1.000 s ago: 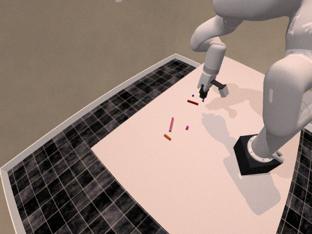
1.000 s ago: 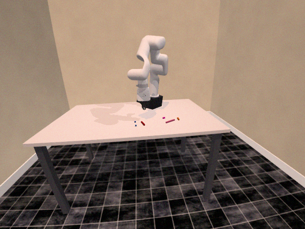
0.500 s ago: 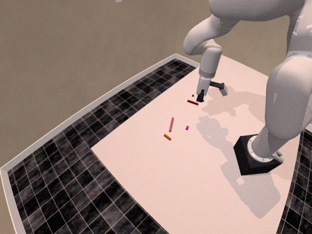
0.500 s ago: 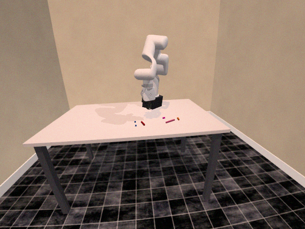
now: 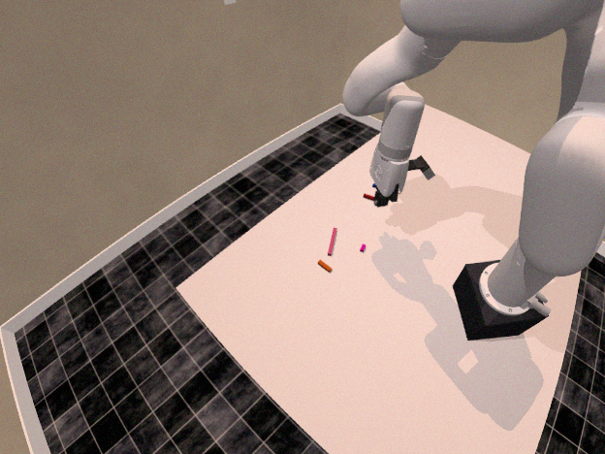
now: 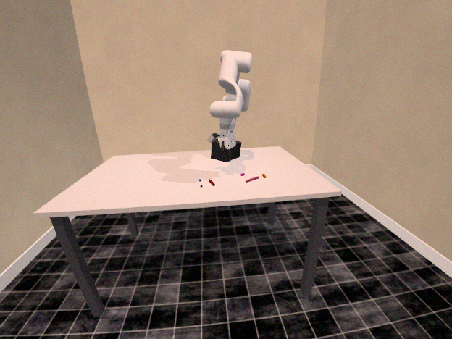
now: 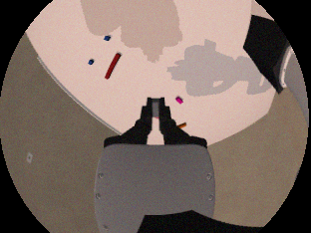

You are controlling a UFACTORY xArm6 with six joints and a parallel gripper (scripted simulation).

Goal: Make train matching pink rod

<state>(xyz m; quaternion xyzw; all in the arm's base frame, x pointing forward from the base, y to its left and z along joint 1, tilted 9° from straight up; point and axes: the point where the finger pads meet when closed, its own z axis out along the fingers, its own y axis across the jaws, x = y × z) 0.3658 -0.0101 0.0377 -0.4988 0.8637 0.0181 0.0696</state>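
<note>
Now: hand 30 mm past the magenta rod, 80 mm to the right of it and 120 mm above it. Also, from my hand: red rod (70 mm ahead, 90 mm to the right, 120 mm below); then grey rod (20 mm below); then pink rod (40 mm ahead, 130 mm to the left, 120 mm below).
</note>
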